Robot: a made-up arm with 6 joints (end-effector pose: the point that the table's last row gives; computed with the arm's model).
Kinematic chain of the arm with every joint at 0, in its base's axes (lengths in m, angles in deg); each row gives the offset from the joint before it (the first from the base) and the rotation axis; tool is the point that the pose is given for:
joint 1: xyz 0 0 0.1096 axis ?
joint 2: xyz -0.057 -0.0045 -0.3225 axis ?
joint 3: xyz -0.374 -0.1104 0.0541 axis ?
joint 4: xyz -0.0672 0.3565 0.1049 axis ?
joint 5: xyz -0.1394 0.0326 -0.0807 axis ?
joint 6: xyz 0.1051 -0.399 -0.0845 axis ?
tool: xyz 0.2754 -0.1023 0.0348
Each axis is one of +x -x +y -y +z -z.
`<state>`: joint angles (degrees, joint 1 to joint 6).
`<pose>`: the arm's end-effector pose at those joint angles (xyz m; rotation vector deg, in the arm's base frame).
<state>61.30 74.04 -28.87 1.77 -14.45 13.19</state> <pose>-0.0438 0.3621 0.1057 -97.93 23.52 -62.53</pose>
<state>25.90 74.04 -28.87 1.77 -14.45 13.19</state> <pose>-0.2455 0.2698 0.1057 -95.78 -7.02 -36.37</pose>
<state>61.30 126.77 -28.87 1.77 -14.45 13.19</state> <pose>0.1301 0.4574 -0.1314 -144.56 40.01 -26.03</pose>
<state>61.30 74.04 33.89 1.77 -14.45 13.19</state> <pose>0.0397 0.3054 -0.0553 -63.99 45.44 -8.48</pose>
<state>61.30 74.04 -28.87 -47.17 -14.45 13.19</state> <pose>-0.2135 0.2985 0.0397 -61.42 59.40 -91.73</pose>
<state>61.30 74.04 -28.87 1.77 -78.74 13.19</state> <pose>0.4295 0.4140 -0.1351 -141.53 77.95 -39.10</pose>
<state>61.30 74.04 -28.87 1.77 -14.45 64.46</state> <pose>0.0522 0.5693 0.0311 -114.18 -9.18 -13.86</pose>
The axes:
joint 1: -z
joint 2: -x
joint 3: +z
joint 4: -y
joint 5: +x
joint 6: -y

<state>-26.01 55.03 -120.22 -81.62 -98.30 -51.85</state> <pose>-0.3095 -0.4520 0.2790 -24.29 106.20 -64.37</pose>
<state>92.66 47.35 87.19 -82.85 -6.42 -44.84</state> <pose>-0.3288 0.3250 0.0673 -0.38 174.98 3.19</pose>
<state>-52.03 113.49 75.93 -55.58 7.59 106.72</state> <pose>-0.5001 -0.0373 -0.0807 -79.81 0.56 116.55</pose>
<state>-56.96 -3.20 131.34 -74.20 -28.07 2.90</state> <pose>-0.2661 -0.3703 -0.2488 85.97 39.63 -126.04</pose>
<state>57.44 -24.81 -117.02 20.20 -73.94 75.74</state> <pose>-0.2623 -0.2356 0.2727 -66.87 69.91 -79.28</pose>
